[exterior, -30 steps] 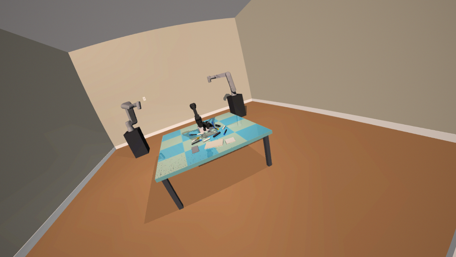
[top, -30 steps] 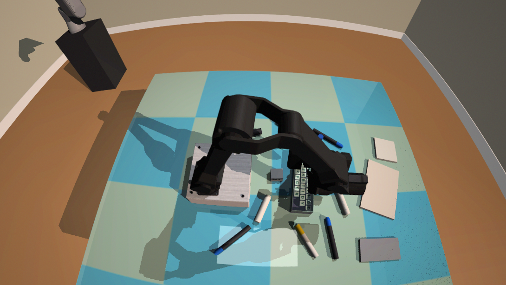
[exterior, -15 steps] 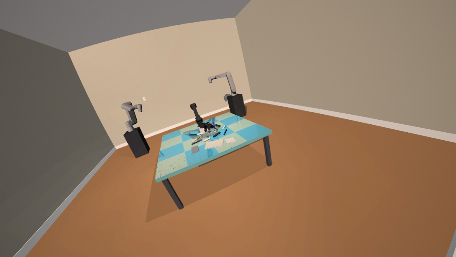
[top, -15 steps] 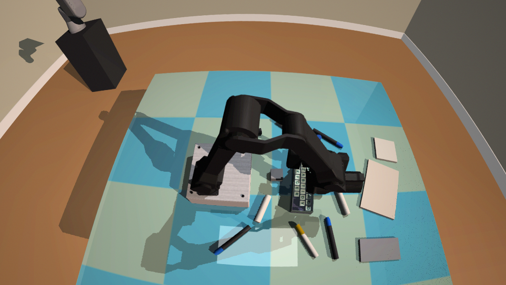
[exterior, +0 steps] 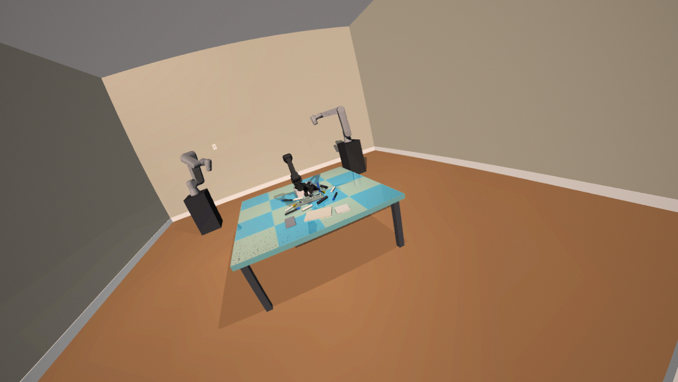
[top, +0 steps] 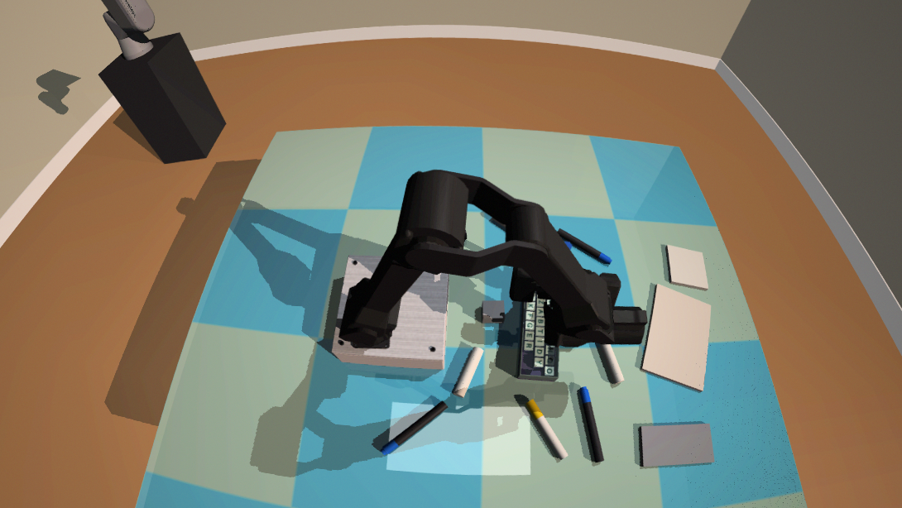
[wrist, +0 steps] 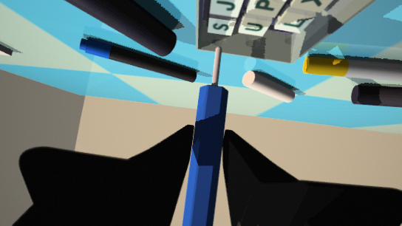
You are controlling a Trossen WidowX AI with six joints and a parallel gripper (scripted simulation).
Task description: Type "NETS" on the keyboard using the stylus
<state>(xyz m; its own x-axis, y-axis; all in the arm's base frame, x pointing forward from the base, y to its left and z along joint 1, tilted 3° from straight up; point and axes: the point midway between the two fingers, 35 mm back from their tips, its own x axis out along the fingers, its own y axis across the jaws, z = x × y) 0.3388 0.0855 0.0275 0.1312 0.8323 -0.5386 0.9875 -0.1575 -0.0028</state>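
My gripper tip is 12 cm past the grey cube, 6 cm to the left of it and 7 cm above it. Also, from my gripper tip: stylus (1 cm below); grey pad (21 cm ahead, 35 cm to the right, 8 cm below).
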